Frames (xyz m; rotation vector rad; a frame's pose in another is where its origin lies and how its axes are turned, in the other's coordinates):
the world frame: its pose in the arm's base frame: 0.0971 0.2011 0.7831 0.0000 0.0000 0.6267
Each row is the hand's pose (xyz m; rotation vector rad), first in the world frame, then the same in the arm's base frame.
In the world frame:
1: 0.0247 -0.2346 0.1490 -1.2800 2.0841 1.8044
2: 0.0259 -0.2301 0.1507 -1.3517 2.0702 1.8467
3: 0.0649 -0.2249 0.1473 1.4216 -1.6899 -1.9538
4: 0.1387 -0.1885 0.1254 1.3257 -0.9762 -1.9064
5: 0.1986 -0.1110 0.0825 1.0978 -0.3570 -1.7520
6: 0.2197 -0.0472 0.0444 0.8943 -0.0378 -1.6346
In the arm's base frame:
1: 0.2547 0.0256 0.9321 1.7717 -1.5126 -1.6806
2: 0.2530 0.0299 0.9338 1.7826 -1.4386 -1.6522
3: 0.2816 0.0570 0.9304 1.6828 -1.0505 -1.5906
4: 0.3200 0.1298 0.9085 1.4193 -0.4725 -1.4208
5: 0.3231 0.2277 0.8656 1.0637 -0.0011 -1.1931
6: 0.3027 0.2917 0.8275 0.8014 0.2227 -1.0484

